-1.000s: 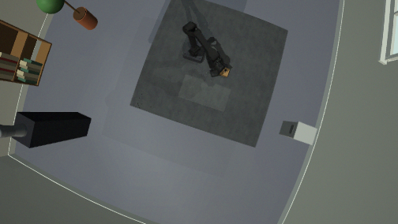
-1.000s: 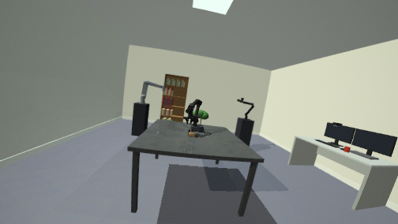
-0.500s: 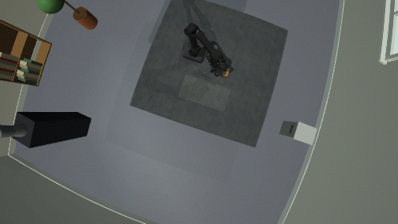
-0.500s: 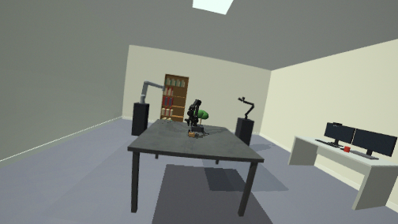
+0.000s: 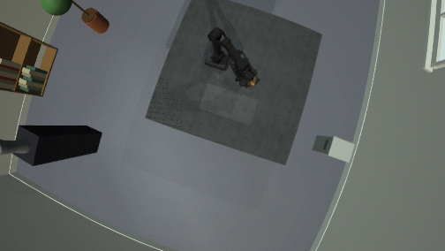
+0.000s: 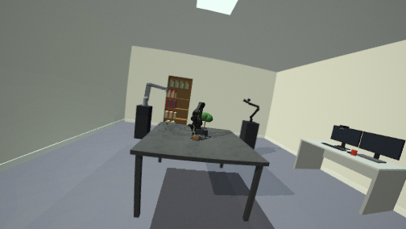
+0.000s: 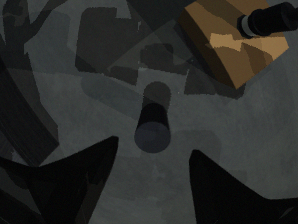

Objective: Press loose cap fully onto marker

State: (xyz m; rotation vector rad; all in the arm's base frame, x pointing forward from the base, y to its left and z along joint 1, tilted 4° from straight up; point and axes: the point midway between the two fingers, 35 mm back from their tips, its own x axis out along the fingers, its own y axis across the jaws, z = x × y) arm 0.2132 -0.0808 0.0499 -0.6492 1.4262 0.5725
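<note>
Right now the dark cap is 4 cm below my gripper tip. Round my gripper tip: holder block (11 cm ahead, 3 cm to the left, 5 cm below).
</note>
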